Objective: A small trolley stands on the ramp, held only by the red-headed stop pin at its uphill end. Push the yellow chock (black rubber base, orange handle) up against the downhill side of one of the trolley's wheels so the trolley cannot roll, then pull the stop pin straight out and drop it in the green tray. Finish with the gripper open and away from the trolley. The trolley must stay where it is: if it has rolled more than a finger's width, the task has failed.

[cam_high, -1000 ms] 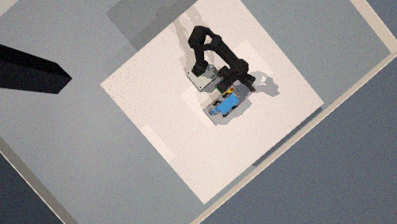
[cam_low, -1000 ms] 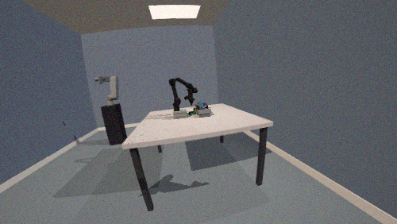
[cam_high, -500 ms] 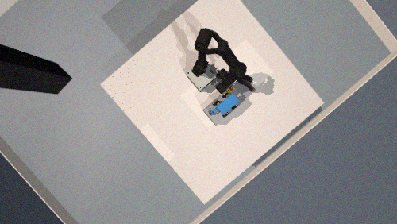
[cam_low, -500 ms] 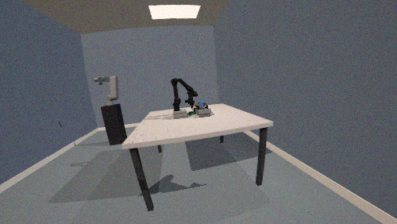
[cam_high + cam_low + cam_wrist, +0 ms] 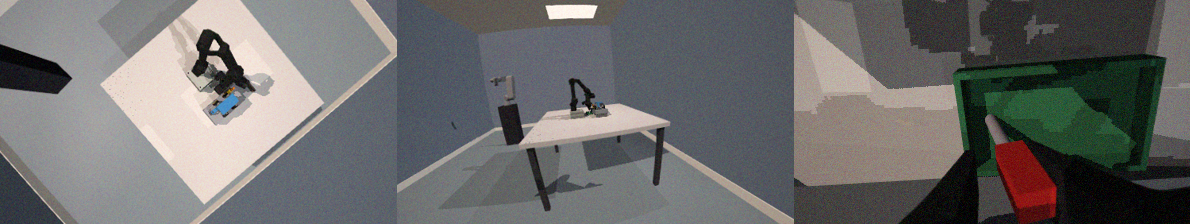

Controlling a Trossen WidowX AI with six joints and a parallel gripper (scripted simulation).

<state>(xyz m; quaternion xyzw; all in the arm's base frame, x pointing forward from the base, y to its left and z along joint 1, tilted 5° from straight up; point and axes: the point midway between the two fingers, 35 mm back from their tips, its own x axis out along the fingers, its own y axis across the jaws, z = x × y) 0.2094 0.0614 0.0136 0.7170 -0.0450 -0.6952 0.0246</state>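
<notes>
My gripper tip is right at the red-headed stop pin. From my gripper tip the other things lie so: grey ramp (110 mm ahead, 90 mm to the right, 10 mm below); yellow chock (60 mm ahead, 30 mm above, 10 mm to the left); green tray (60 mm below, 30 mm to the left).
</notes>
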